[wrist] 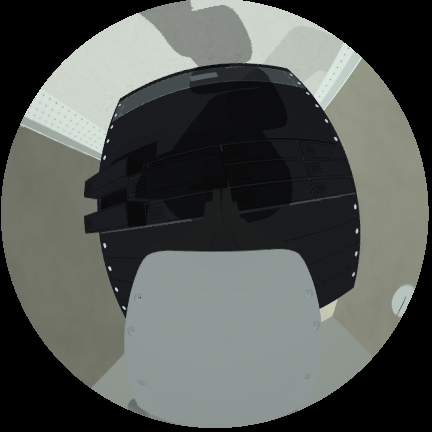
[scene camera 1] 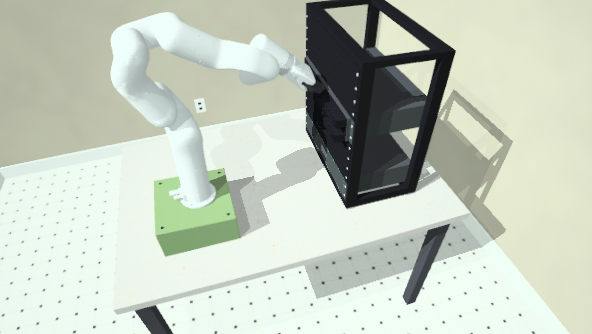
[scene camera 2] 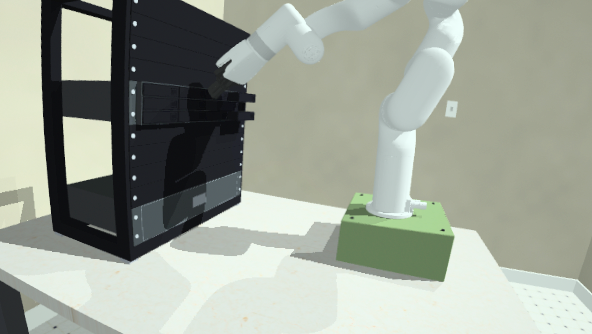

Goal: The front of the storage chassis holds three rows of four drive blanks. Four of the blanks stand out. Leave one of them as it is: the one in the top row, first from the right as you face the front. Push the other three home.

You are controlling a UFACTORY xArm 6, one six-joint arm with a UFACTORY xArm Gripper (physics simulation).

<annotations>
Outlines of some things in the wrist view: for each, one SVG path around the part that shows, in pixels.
The gripper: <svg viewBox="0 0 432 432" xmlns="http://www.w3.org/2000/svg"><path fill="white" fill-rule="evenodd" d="M212 189L212 201L205 201L204 216L198 220L196 227L177 241L172 240L152 244L149 247L148 254L141 261L132 283L126 310L124 359L133 397L137 405L148 412L150 418L192 427L237 427L261 423L298 411L298 407L309 400L320 366L322 349L321 319L312 278L304 260L294 251L292 243L273 239L267 240L264 236L249 228L246 220L239 217L237 202L230 201L229 189L221 190L221 207L220 190ZM221 225L222 237L224 237L224 241L228 242L230 251L214 251L215 242L220 237Z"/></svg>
A black rack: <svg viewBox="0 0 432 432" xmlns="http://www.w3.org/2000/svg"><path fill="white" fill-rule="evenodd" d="M221 225L220 237L215 242L214 251L230 251L228 242L224 241L224 237L222 237ZM288 68L259 63L220 63L198 66L152 80L119 98L106 132L99 172L84 182L84 197L97 199L97 211L84 215L85 233L99 232L101 251L107 275L124 317L126 317L134 277L141 261L148 254L149 247L154 243L177 241L180 237L194 229L198 220L204 216L205 201L212 201L212 189L220 190L220 207L221 190L229 189L230 201L237 202L239 217L246 220L249 228L264 236L267 240L273 239L292 243L294 251L302 257L314 284L319 308L353 288L359 258L360 220L352 172L342 144L327 115L310 91Z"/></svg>
</annotations>
